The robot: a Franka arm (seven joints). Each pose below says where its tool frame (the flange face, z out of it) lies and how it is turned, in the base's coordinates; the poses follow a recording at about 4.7 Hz.
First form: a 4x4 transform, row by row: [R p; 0 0 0 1], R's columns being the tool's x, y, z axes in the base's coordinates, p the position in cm. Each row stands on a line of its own.
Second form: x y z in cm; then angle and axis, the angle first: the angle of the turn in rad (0 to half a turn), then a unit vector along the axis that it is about. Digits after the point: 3 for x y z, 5 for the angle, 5 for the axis.
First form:
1:
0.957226 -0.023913 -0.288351 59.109
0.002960 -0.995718 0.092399 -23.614
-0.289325 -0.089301 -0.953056 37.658
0 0 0 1
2:
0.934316 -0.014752 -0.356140 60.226
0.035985 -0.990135 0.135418 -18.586
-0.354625 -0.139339 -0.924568 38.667
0 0 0 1
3:
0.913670 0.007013 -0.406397 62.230
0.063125 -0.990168 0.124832 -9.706
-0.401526 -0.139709 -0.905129 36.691
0 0 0 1
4:
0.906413 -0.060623 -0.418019 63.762
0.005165 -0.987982 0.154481 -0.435
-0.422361 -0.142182 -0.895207 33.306
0 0 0 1
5:
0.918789 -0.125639 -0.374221 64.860
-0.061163 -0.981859 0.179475 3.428
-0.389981 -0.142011 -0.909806 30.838
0 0 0 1
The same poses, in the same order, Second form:
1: 59.109 -23.614 37.658 3.04962 -0.98923 0.00531 0.14630
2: 60.226 -18.586 38.667 3.00143 -0.98336 -0.00542 0.18159
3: 62.230 -9.706 36.691 3.00594 -0.97808 -0.01801 0.20746
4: 63.762 -0.435 33.306 2.98905 -0.97618 0.01429 0.21648
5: 64.860 3.428 30.838 2.97671 -0.97935 0.04801 0.19641
